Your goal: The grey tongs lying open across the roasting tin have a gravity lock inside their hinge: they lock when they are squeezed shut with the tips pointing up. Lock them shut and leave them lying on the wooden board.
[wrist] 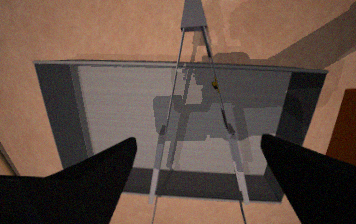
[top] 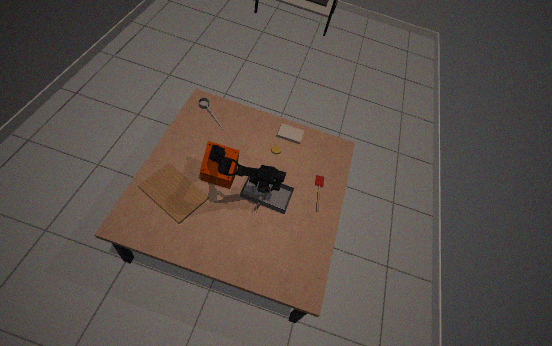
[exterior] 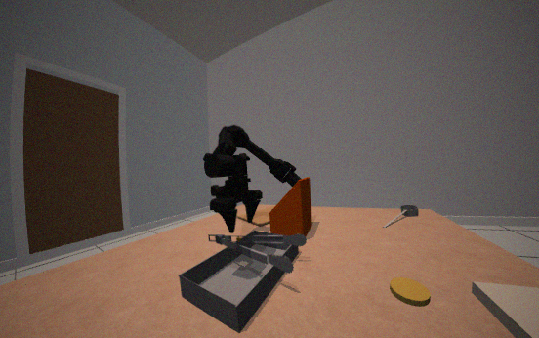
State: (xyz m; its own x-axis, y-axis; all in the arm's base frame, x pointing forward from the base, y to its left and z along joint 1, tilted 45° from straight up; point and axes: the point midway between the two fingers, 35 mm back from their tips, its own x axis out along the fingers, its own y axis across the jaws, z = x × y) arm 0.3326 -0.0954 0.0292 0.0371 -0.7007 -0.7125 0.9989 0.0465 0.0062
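Right now the grey roasting tin is 30 mm ahead of my gripper tip, 40 mm to the left of it and 90 mm below it. Round my gripper tip: slab (40 mm ahead, 590 mm to the left, 100 mm below); wooden board (520 mm behind, 160 mm to the right, 110 mm below); yellow disc (20 mm behind, 410 mm to the left, 110 mm below).
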